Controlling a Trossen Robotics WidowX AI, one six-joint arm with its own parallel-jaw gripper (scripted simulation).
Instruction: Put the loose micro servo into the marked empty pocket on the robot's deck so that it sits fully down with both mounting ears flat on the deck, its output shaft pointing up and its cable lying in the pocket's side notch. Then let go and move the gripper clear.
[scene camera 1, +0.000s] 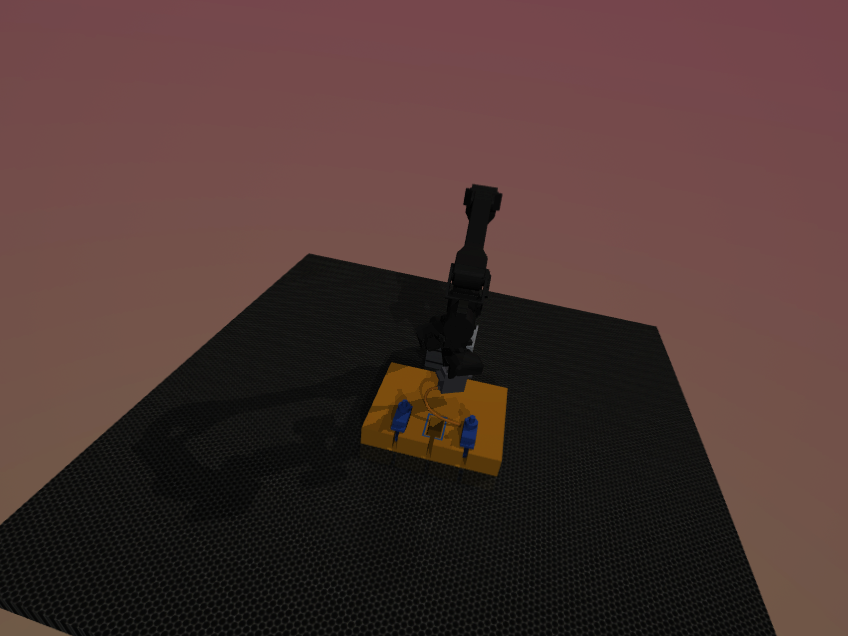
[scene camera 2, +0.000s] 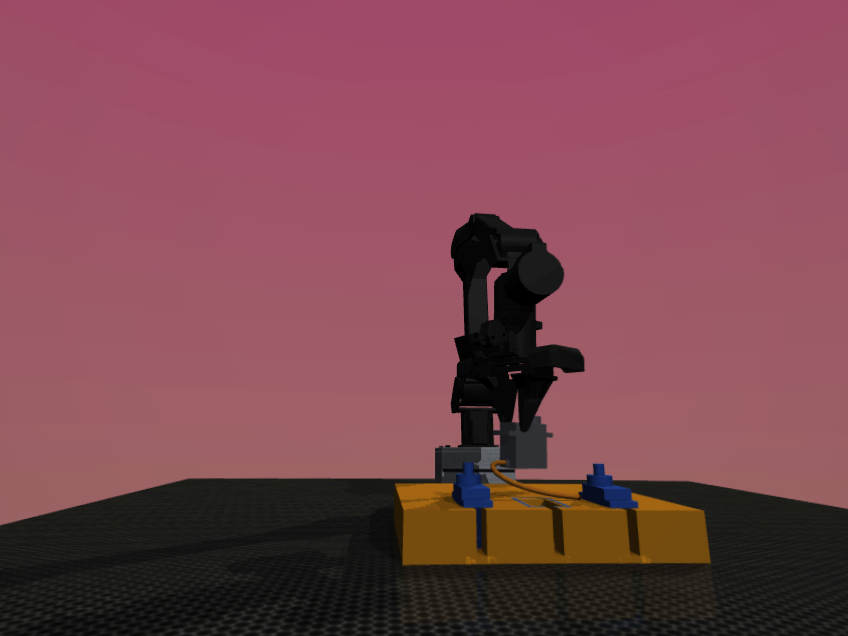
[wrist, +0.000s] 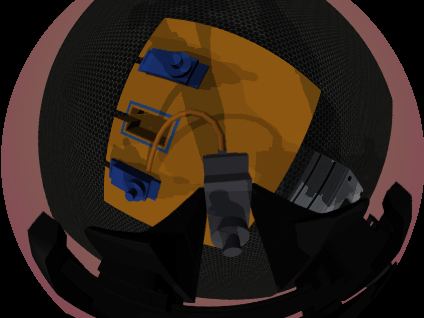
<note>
In view: the gripper (scene camera 2: 515, 430) and a grey micro servo (scene camera 2: 523, 449).
The grey micro servo is seen too in scene camera 1 (scene camera 1: 457, 384) and in the wrist view (wrist: 227, 183). The gripper also shows in scene camera 1 (scene camera 1: 448, 373) and in the wrist view (wrist: 227, 191).
</note>
